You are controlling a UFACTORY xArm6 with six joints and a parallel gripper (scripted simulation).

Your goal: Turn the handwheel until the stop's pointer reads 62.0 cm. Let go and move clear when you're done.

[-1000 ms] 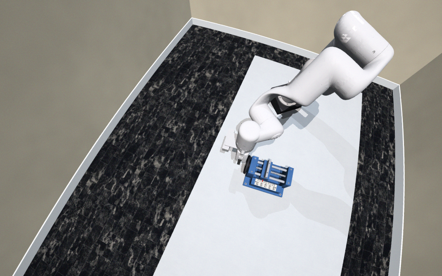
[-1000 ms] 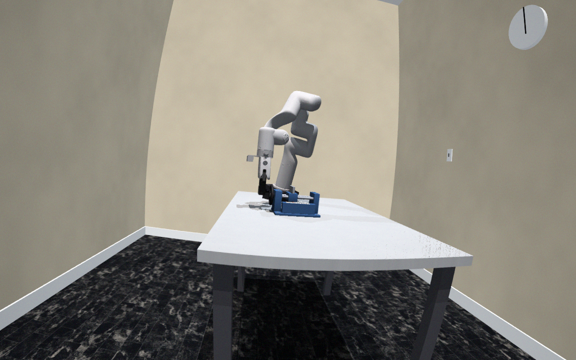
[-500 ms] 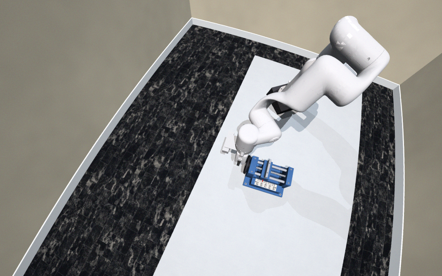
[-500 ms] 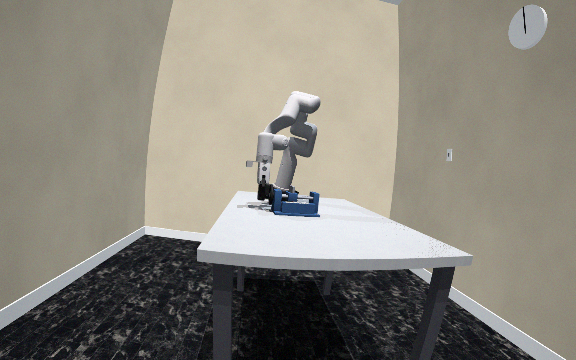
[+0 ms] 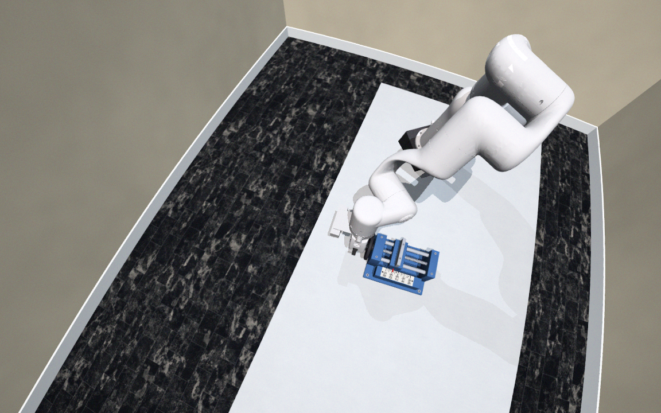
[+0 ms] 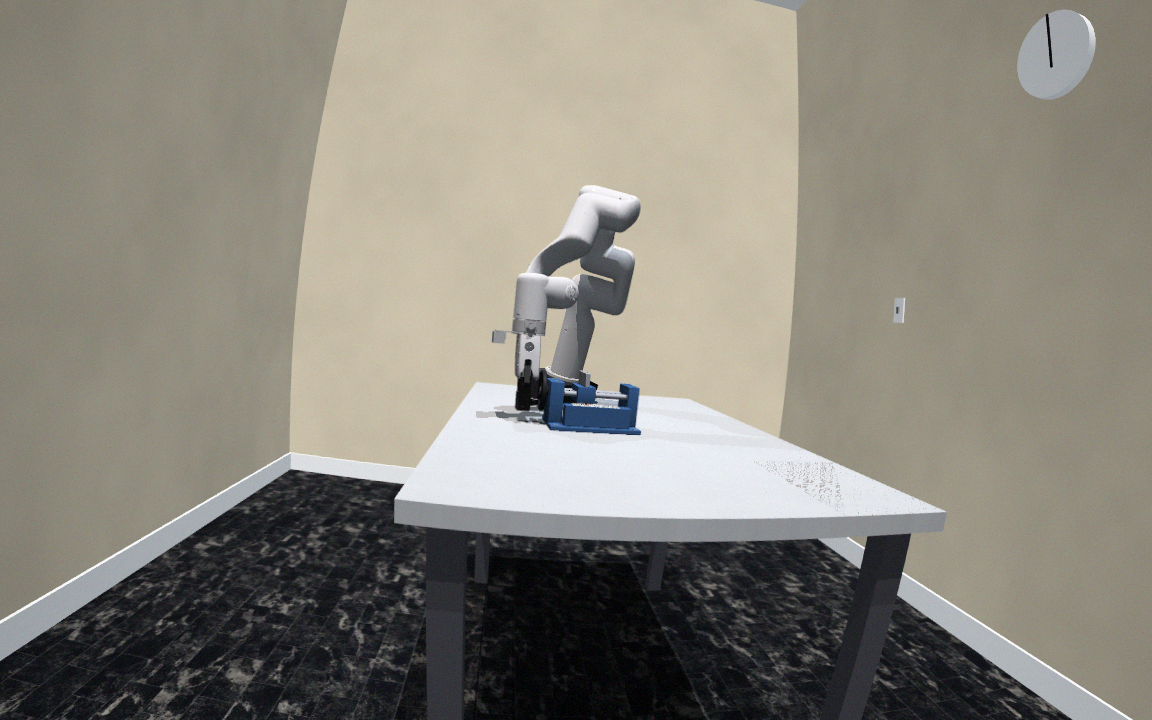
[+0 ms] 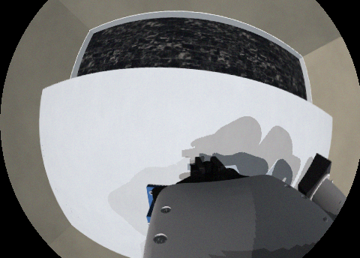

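Right now my hand is 130 mm to the right of the stop, 40 mm below it and 40 mm short of it. The rest, counted from my hand: handwheel (20 mm to the left, 10 mm ahead, 10 mm above).
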